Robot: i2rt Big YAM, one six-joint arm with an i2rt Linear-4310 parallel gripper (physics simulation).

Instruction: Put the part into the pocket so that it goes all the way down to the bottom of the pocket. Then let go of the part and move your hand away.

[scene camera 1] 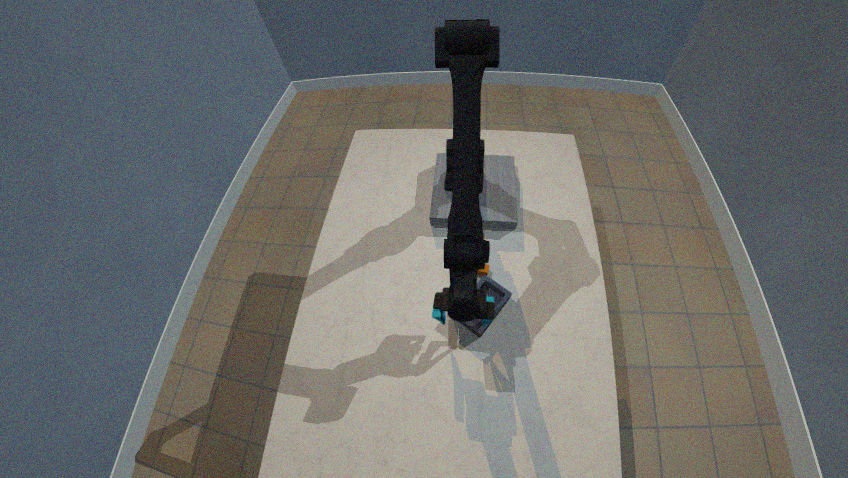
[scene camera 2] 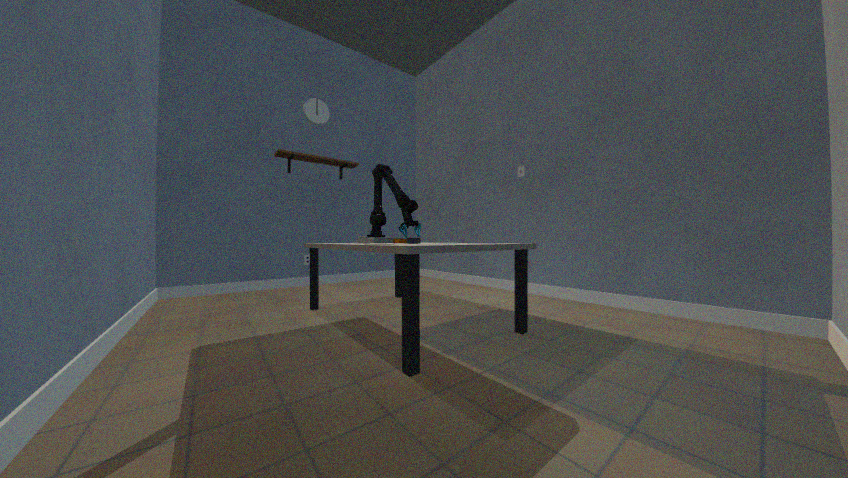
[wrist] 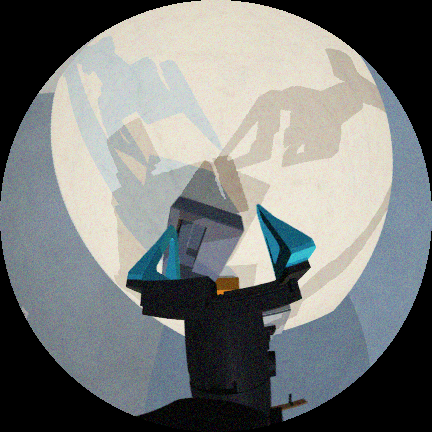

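Pixels of known places: gripper, fingertip midpoint: (scene camera 1: pixel 463 324) (scene camera 2: pixel 412 237) (wrist: pixel 213 218); arm's base at its link origin: (scene camera 2: pixel 376 237).
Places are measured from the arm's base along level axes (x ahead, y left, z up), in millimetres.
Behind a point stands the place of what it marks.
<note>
The orange part (scene camera 1: pixel 483 269) @[y 79, x 293, z -15 mm] (scene camera 2: pixel 401 241) @[y 49, x 296, z -34 mm] (wrist: pixel 227 284) @[y 53, x 296, z -28 mm] lies on the table beside the block, on the robot base's side; it is largely hidden by the arm in scene camera 1 and by the gripper body in the wrist view. The dark grey block (scene camera 1: pixel 497 305) @[y 122, x 393, z -10 mm] (scene camera 2: pixel 414 240) @[y 52, x 454, z -27 mm] (wrist: pixel 225 245) @[y 36, x 408, z -10 mm] sits turned at an angle on the table. Its pocket (wrist: pixel 192 242) @[y 90, x 398, z -41 mm] shows partly in the wrist view, with no orange in the visible stretch. My gripper (scene camera 1: pixel 464 308) @[y 40, x 452, z -5 mm] (scene camera 2: pixel 412 235) @[y 40, x 452, z -5 mm] (wrist: pixel 213 218) @[y 40, x 452, z -5 mm] is open and empty, with cyan fingers low over the block; the left finger in the wrist view overlaps the block.
The arm's grey base slab (scene camera 1: pixel 501 172) @[y 119, x -48, z 1 mm] (scene camera 2: pixel 372 239) @[y -90, x 125, z -19 mm] stands behind the part on the pale table (scene camera 1: pixel 368 195) @[y -321, x 48, z -46 mm] (scene camera 2: pixel 475 245) @[y -40, x 1081, z -50 mm]. The black arm (scene camera 1: pixel 466 106) @[y 16, x 205, z 438 mm] (scene camera 2: pixel 396 187) @[y 7, x 300, z 336 mm] reaches over the part and block. A wall shelf (scene camera 2: pixel 314 159) is far behind. Shadows cross the table.
</note>
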